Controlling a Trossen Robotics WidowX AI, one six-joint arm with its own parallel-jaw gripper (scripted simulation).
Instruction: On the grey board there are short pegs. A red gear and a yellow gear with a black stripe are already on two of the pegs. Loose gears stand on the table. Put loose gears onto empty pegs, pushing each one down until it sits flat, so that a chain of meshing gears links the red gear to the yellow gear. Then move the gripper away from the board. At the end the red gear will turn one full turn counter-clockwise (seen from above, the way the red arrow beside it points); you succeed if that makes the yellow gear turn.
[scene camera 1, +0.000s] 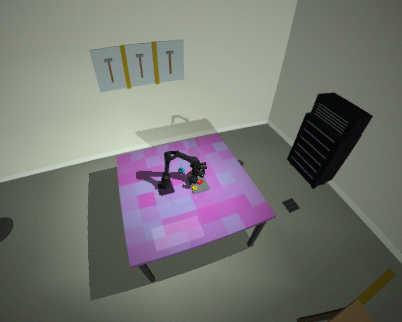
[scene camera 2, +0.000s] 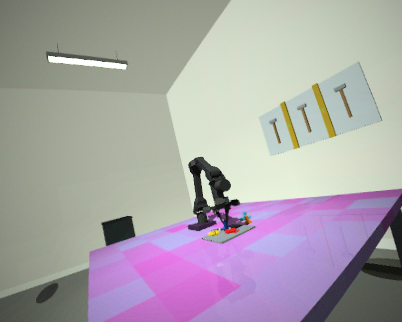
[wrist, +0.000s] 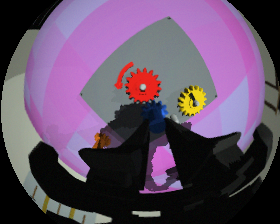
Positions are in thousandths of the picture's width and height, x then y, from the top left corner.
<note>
In view: my gripper (wrist: 559, 542) and a red gear (wrist: 545, 386).
</note>
